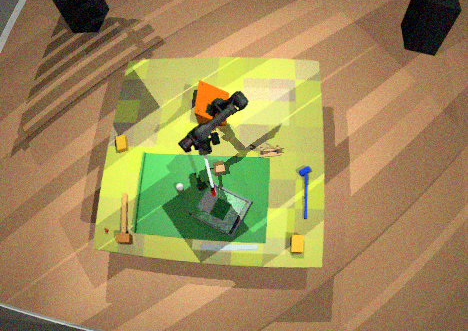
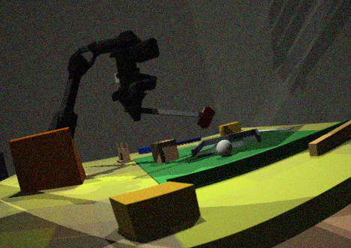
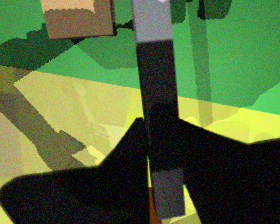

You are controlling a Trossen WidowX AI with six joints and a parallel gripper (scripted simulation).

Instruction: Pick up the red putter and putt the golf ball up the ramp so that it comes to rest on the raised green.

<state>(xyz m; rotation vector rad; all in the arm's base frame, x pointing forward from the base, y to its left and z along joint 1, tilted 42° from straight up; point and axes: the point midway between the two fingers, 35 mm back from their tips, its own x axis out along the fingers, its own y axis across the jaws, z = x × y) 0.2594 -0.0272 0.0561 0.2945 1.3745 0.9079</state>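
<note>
Now: the brown cube 6 cm ahead of my gripper tip, 8 cm to the left of it and 11 cm below it. From my gripper tip the other things lie so: green turf 23 cm ahead, 14 cm below; white golf ball 20 cm ahead, 12 cm to the right, 11 cm below; red putter 11 cm ahead, 5 cm to the left.
</note>
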